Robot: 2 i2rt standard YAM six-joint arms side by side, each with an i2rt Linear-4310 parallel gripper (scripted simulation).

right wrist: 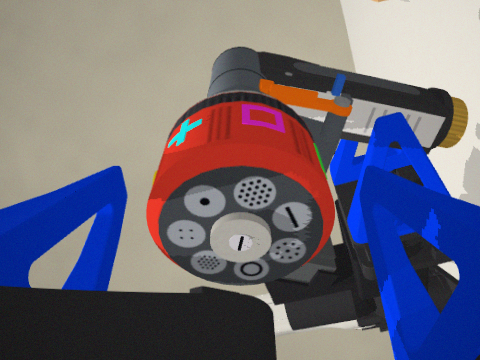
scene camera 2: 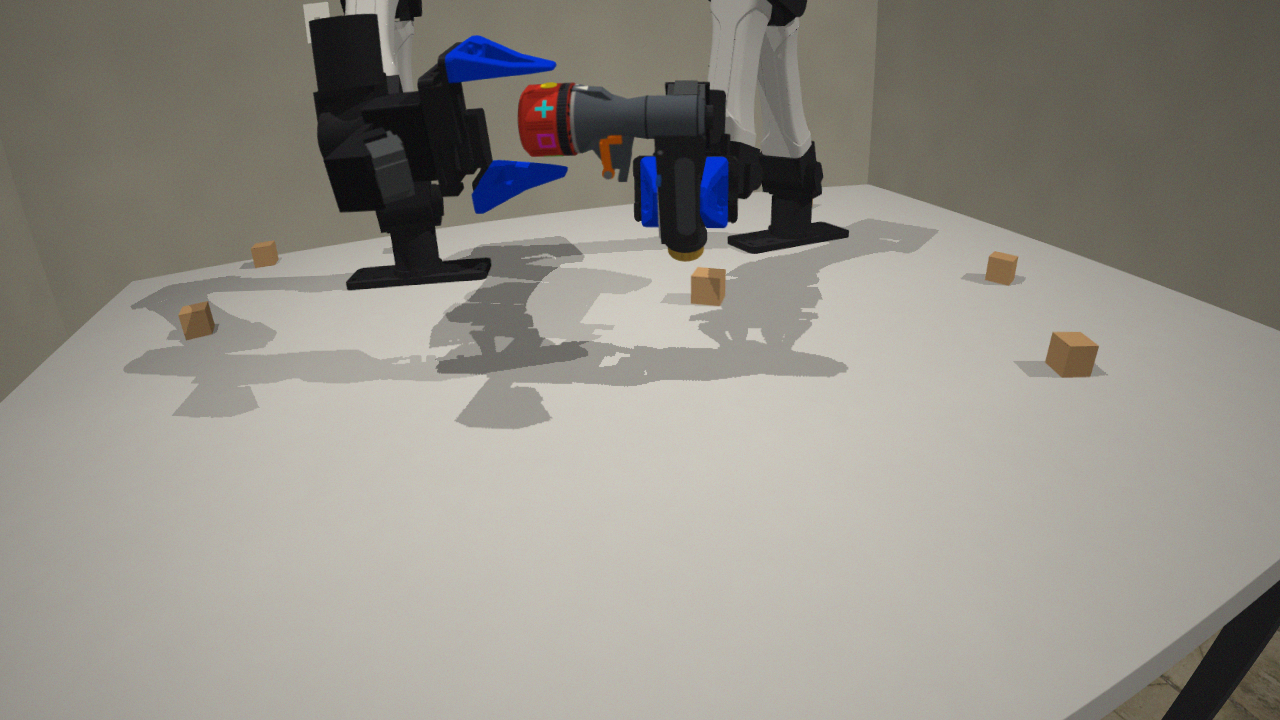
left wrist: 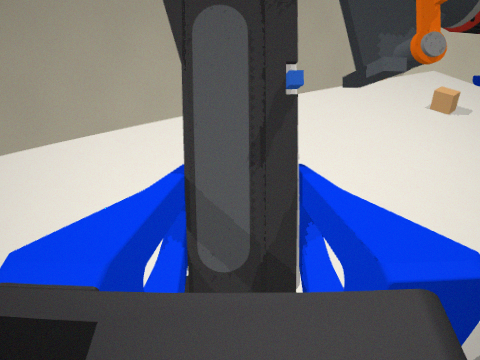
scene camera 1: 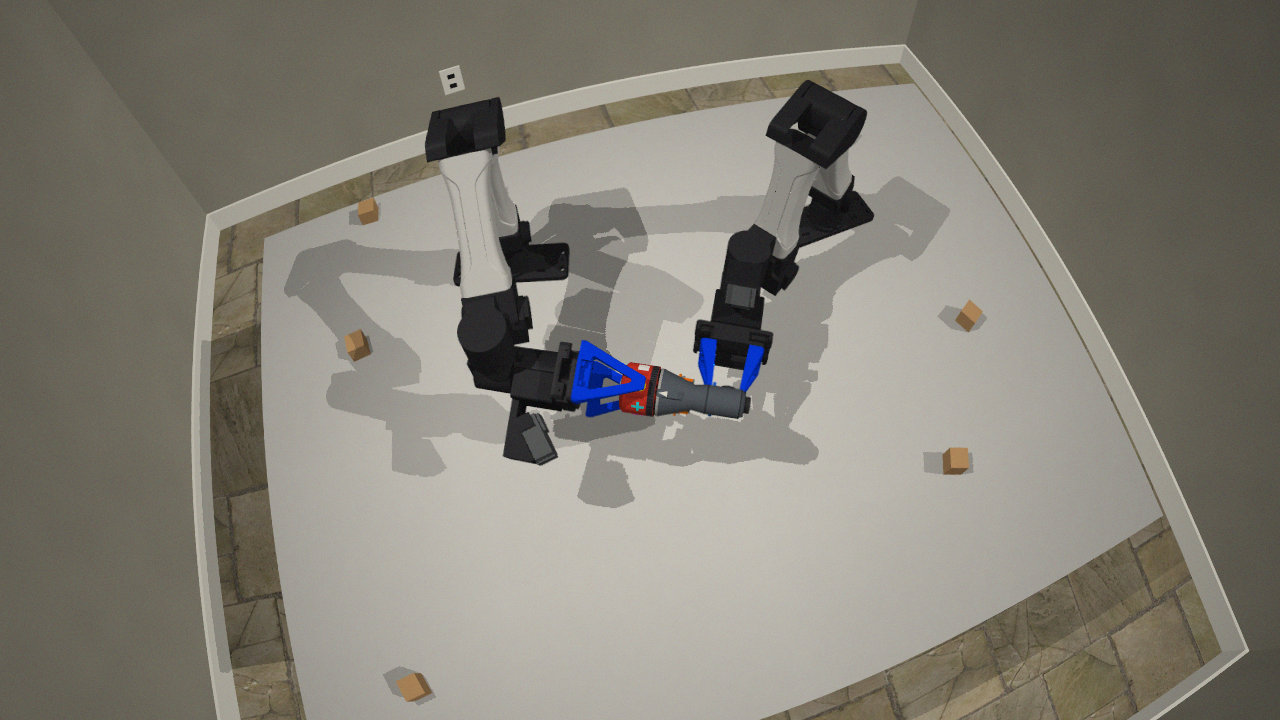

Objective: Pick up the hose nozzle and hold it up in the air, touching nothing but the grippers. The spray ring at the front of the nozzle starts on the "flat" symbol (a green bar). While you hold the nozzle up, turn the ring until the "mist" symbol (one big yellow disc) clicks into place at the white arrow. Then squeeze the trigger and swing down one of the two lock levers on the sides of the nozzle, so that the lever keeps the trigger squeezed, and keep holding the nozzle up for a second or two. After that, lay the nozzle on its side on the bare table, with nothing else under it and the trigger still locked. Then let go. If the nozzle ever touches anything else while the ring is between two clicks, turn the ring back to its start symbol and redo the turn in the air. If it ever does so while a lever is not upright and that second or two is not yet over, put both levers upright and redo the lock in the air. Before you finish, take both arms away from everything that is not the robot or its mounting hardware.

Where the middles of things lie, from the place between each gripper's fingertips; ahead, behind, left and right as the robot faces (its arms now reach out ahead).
Scene:
I see my right gripper right at the red spray ring [scene camera 1: 642, 402].
The red spray ring lies 110 mm to the right of my left hand [scene camera 2: 678, 204] and 80 mm above it.

